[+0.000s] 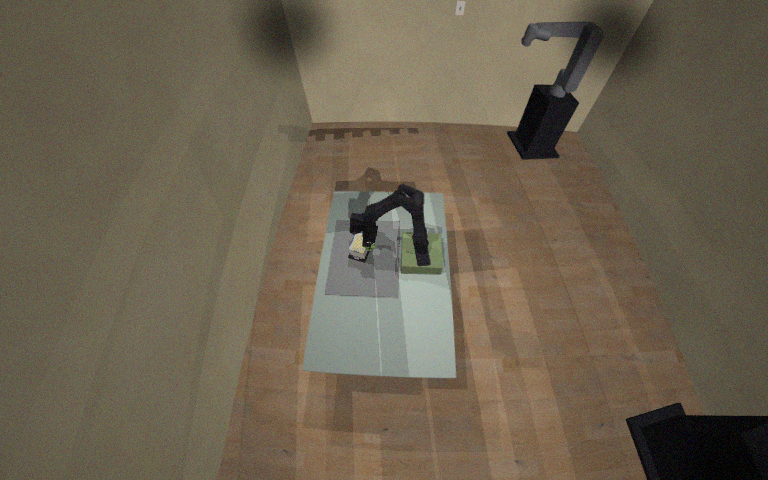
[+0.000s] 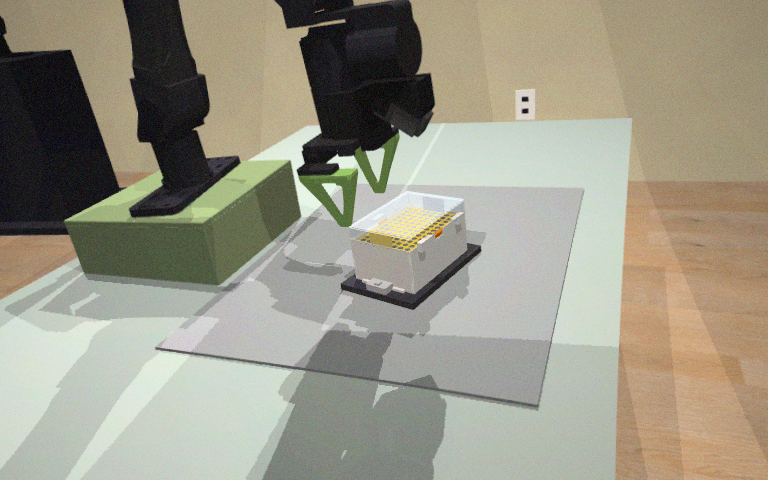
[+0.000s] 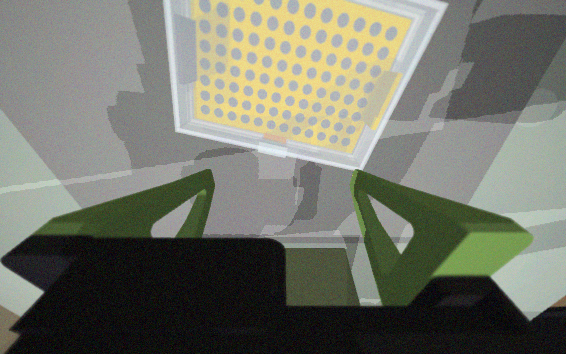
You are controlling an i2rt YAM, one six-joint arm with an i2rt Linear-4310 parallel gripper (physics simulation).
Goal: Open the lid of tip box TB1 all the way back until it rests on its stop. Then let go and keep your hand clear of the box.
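Pixels of known places: gripper, between the fingertips: (image 1: 370, 243) (image 2: 363, 208) (image 3: 282, 177); arm's base, origin of its link: (image 1: 421, 249) (image 2: 191, 186).
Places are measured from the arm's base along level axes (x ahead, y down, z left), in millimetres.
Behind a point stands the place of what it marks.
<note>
Tip box TB1 (image 1: 357, 247) {x 349, y 8, z -61 mm} (image 2: 385, 264) {x 314, y 47, z -150 mm} is a white box with a yellow perforated tip deck, standing on a black base plate (image 2: 416, 301) {x 352, y 78, z -178 mm}. Its clear lid (image 2: 447, 202) {x 377, y 7, z -65 mm} (image 3: 363, 159) {x 279, y 7, z -131 mm} lies closed over the yellow deck (image 3: 285, 75) {x 334, y 28, z -91 mm}. An orange tab (image 2: 438, 232) {x 371, y 26, z -111 mm} shows on one long side of the box. My gripper (image 2: 365, 208) {x 276, y 7, z -78 mm} (image 3: 282, 177) {x 276, y 7, z -78 mm} is open and empty, with green fingers spread wide. It hangs beside the box, on the side toward the arm's base, with its fingertips around the height of the lid. Any contact with the lid cannot be made out.
The box stands on a grey mat (image 1: 345, 283) {x 434, y 84, z 117 mm} (image 2: 509, 362) {x 453, y 85, z -270 mm} on the pale green table (image 1: 339, 350) {x 479, y 87, z 476 mm} (image 2: 589, 418) {x 516, y 87, z -333 mm}. The arm's base is on a green block (image 1: 421, 270) {x 12, y 41, z 106 mm} (image 2: 152, 251) {x -2, y 45, z -117 mm} beside the mat. A second grey arm on a black pedestal (image 1: 546, 121) stands on the floor, away from the table.
</note>
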